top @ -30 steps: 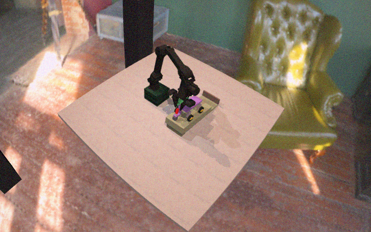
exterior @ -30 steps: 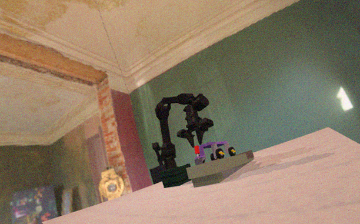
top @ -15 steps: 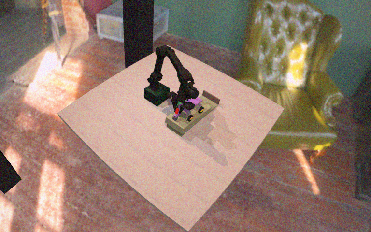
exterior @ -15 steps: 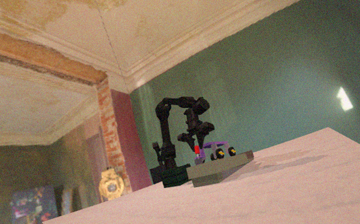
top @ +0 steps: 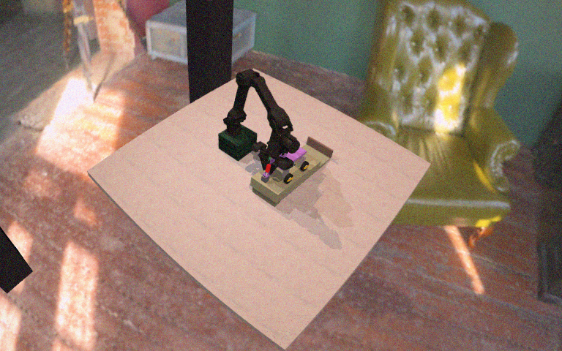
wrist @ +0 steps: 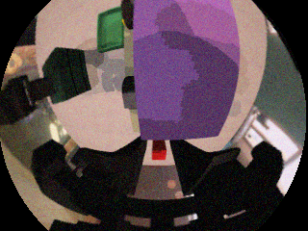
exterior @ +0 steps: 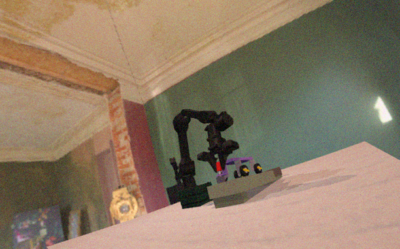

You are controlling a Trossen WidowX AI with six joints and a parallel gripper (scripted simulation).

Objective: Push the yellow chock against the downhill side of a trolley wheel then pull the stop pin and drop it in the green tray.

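Now: gripper tip 220 mm to the right of the yellow chock, 50 mm above it and 20 mm past it. The rest, counted from my gripper tip: purple trolley (110 mm to the left, 30 mm ahead, 20 mm below); then red-headed stop pin (right at my gripper tip); then ramp (120 mm to the left, 80 mm below, 30 mm ahead).
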